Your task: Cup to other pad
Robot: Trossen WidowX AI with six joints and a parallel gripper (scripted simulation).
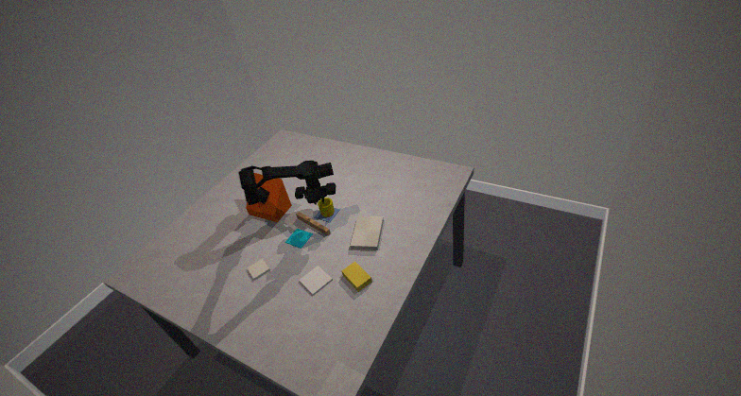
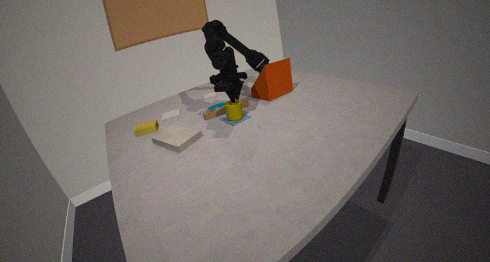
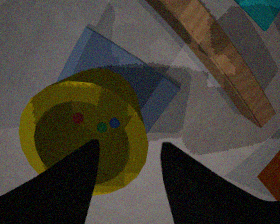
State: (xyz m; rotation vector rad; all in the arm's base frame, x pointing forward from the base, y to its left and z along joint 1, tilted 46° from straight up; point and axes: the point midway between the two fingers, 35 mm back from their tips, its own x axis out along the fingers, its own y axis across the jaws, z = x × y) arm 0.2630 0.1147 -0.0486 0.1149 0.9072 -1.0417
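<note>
My gripper tip is now 20 mm short of the yellow-olive cup, 10 mm to the right of it and 30 mm above it. Round my gripper tip: teal pad 10 mm ahead, 180 mm to the right, 80 mm below; blue pad 20 mm ahead, 10 mm to the left, 80 mm below; wooden bar 10 mm ahead, 80 mm to the right, 60 mm below.
</note>
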